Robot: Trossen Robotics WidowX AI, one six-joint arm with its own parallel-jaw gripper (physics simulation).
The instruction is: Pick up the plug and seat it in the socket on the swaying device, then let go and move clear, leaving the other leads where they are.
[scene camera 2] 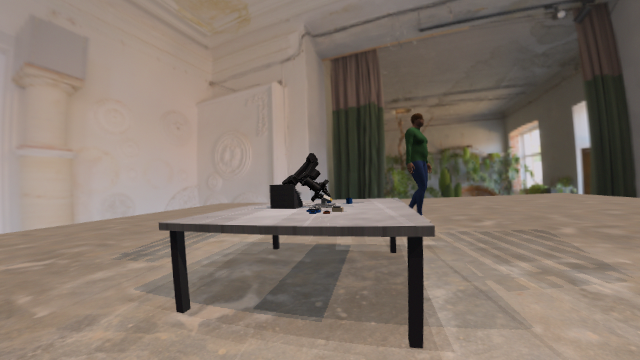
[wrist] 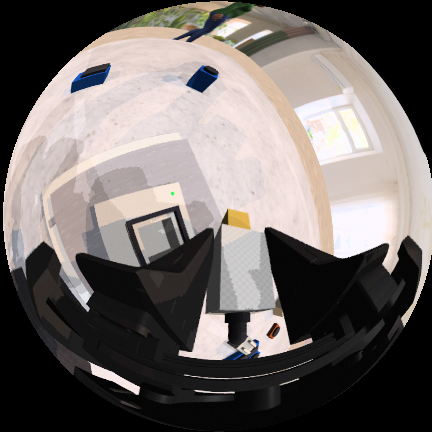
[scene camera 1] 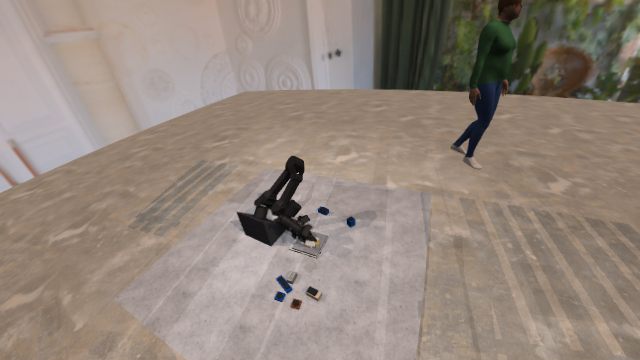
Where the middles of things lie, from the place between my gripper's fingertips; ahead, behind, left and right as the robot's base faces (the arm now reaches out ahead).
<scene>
I see the device (wrist: pixel 133 203) 50 mm behind my hand, 20 mm to the left of it and 30 mm below it.
</scene>
